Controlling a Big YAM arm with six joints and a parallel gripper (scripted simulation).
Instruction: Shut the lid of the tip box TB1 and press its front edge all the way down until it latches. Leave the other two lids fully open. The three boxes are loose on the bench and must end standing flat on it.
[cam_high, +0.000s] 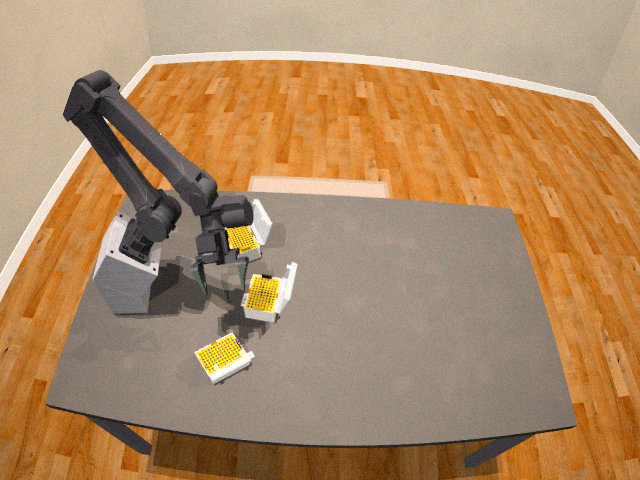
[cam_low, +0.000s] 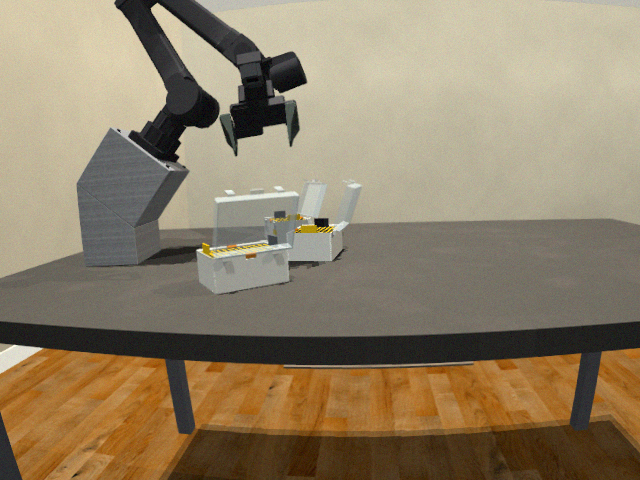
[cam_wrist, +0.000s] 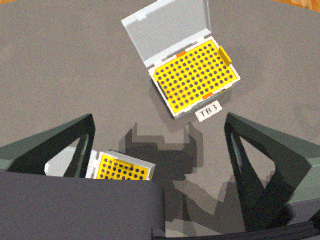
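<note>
The rack lies 2 cm behind my hand, 10 cm to the right of it and 16 cm below it.
</note>
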